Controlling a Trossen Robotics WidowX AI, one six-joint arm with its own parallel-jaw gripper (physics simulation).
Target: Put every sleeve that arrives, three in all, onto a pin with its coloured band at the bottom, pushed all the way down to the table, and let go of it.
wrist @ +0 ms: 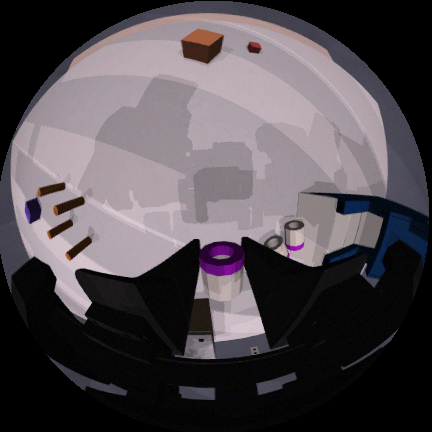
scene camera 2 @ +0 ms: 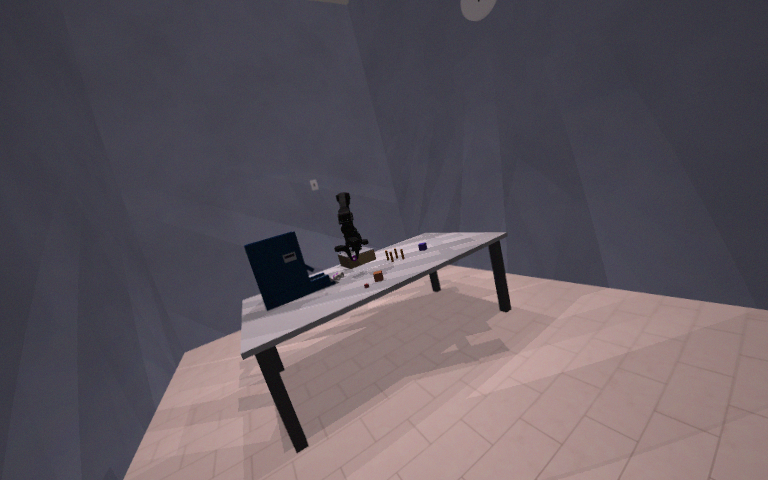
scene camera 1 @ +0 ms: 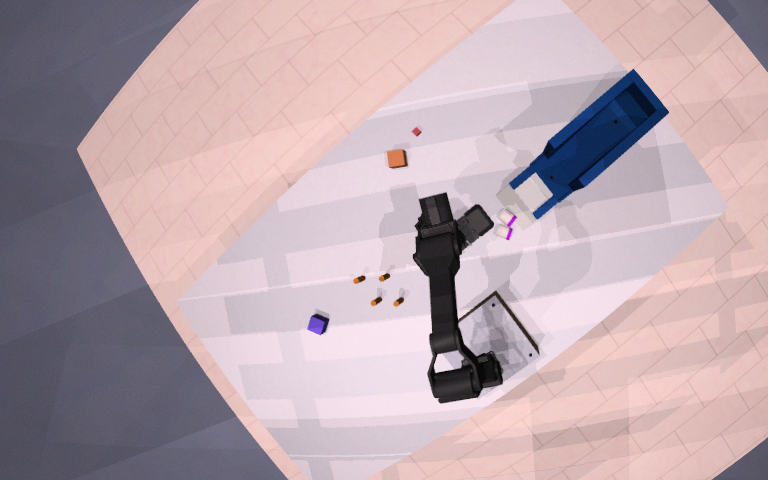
Labels:
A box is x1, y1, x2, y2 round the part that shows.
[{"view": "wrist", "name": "my gripper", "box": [11, 236, 421, 431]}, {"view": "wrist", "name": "orange block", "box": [181, 28, 223, 62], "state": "on the table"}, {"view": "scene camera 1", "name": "my gripper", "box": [413, 204, 493, 276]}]

